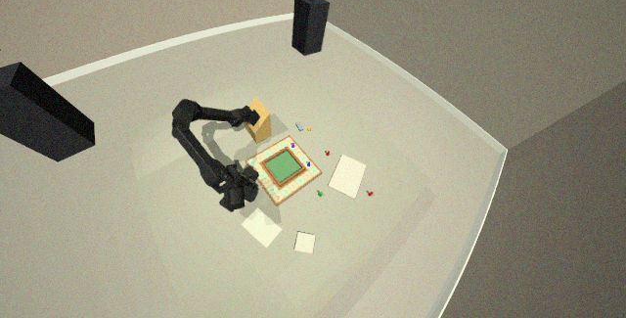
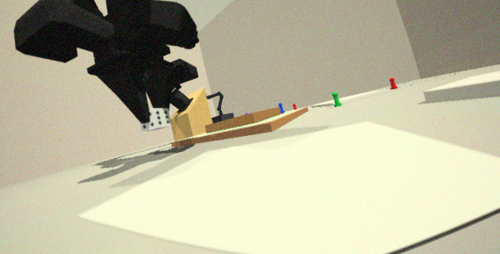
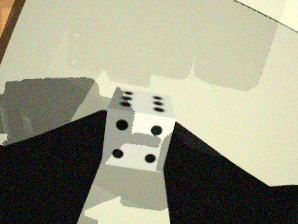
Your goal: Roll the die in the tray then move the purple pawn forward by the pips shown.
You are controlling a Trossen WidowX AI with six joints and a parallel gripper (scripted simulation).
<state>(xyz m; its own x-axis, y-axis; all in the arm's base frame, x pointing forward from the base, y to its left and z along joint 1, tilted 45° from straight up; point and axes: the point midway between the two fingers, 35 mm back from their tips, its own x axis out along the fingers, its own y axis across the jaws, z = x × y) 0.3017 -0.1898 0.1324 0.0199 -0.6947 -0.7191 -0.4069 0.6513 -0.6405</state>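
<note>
My gripper tip is now 10 cm past the purple pawn, 34 cm to the right of it and 2 cm above it. Round my gripper tip: blue pawn: 4 cm ahead, 34 cm to the left, 2 cm below; then white die: right at my gripper tip; then green tray: 3 cm behind, 23 cm to the left, 4 cm below.
</note>
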